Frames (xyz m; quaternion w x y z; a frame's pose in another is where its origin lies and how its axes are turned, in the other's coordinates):
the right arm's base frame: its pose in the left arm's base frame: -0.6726 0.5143 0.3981 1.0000 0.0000 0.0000 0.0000
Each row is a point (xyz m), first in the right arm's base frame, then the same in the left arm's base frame.
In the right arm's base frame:
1: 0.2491 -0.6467 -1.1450
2: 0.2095 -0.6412 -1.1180
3: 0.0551 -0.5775 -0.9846
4: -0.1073 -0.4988 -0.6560
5: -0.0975 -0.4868 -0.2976
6: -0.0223 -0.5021 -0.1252
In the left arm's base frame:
1: -0.4235 -0.1324 -0.7469
2: -0.4631 -0.1269 -0.7199
3: -0.6175 -0.0632 -0.5865
4: -0.7799 0.0155 -0.2579
5: -0.7701 0.0275 0.1005
6: -0.6949 0.0122 0.2729

